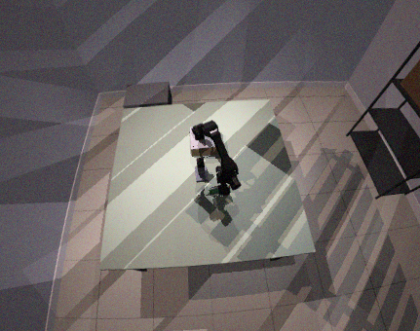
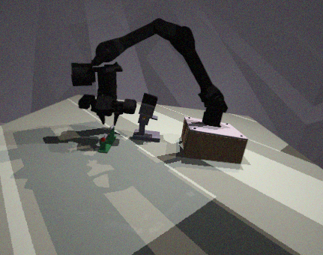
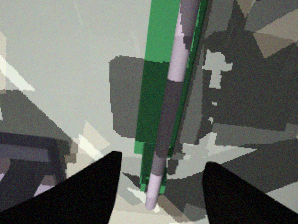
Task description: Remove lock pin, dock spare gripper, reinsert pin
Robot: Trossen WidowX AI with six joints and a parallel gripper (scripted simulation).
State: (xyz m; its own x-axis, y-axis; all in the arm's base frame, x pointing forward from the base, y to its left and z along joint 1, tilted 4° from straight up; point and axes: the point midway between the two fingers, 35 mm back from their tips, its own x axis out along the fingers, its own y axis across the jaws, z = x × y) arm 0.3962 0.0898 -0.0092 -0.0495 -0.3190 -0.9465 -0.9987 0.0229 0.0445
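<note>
Now: the green cradle 50 mm below my gripper tip and 10 mm to the left of it. From my gripper tip the other things lie so: socket 130 mm behind, 100 mm to the right, 20 mm below; spare gripper 130 mm behind, 100 mm to the right, 50 mm above.
</note>
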